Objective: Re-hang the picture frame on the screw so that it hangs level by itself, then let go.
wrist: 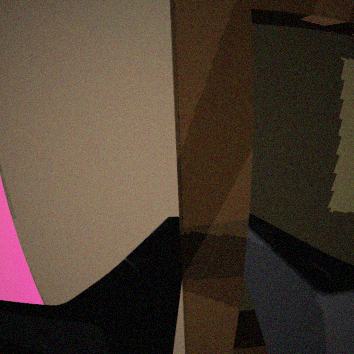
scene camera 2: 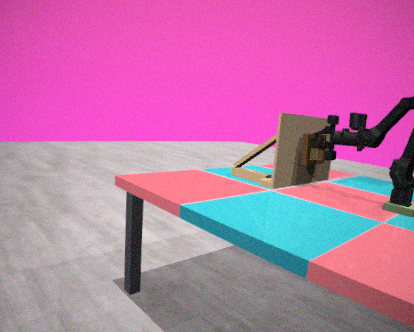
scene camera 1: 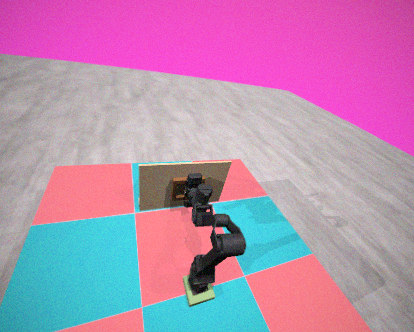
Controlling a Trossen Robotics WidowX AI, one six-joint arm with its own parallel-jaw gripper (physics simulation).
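Where they show: gripper, between the fingertips: [wrist: 208,226] [scene camera 2: 313,136] [scene camera 1: 187,179]; arm's base, origin of its link: [scene camera 2: 400,203] [scene camera 1: 198,284].
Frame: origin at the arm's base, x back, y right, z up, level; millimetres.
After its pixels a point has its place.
The brown picture frame [scene camera 1: 175,189] {z 149, x -390, y -2 mm} [scene camera 2: 306,146] {z 148, x -395, y -15 mm} [wrist: 215,110] {z 190, x -388, y 100 mm} is upright and looks roughly level in front of the tan upright board [scene camera 1: 154,186] {z 144, x -433, y -95 mm} [scene camera 2: 287,150] {z 127, x -433, y -99 mm} [wrist: 90,125] {z 230, x -423, y 94 mm}. Its dark olive and yellowish inner panel shows at the right in the wrist view. My gripper [scene camera 1: 189,193] [scene camera 2: 322,144] [wrist: 208,226] {z 190, x -405, y 59 mm} is shut on one side bar of the frame, with one black finger on each side of the bar. The screw does not show in any view; the frame and gripper cover that part of the board. I cannot tell whether the frame touches the board or rests on the screw.
The board stands at the far side of the red and cyan checkered table [scene camera 1: 85,265] {z -25, x -207, y -401 mm} [scene camera 2: 280,220] {z -25, x -201, y -478 mm}, held by a wooden brace [scene camera 2: 255,153] {z 94, x -578, y -115 mm} behind it. The arm's base sits on a green plate [scene camera 1: 201,301] {z -10, x 57, y -6 mm} [scene camera 2: 397,209] {z -12, x 3, y -50 mm} nearer the front.
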